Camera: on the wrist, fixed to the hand. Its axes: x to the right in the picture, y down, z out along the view.
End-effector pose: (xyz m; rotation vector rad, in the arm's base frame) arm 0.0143 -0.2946 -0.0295 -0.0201 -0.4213 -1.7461
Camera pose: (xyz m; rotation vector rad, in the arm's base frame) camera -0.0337 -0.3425 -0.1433 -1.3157 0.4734 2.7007
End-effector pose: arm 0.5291 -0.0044 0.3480 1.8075 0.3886 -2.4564
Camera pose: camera 0.6085 0.0911 0.3018 -1.1225 -0.6918 1.0099
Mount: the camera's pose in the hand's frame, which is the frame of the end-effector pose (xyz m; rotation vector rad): 0.0284 -0.0687 -0.1097 0.5059 0.5193 -1.5145
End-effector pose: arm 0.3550 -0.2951 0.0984 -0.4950 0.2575 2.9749
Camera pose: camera 0.3720 -0.2458 -0.0234 -0.8398 0.3996 1.2409
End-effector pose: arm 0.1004 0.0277 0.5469 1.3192 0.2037 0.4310
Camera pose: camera 0.0970 0.1245 0.4564 1.1390 1.6800 -0.6372
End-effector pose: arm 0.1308 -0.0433 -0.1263 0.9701 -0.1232 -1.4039
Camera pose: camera 0.1506 -0.0043 -0.2514 -1.8510 -0.7959 2.2480
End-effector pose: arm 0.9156 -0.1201 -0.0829 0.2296 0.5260 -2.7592
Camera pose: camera 0.8762 -0.0257 -0.1672 -0.4368 0.0061 1.7981
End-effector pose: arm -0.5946 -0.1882 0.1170 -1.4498 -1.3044 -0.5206
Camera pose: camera -0.6128 -0.2845 0.2062 0.3206 -1.7140 -1.2750
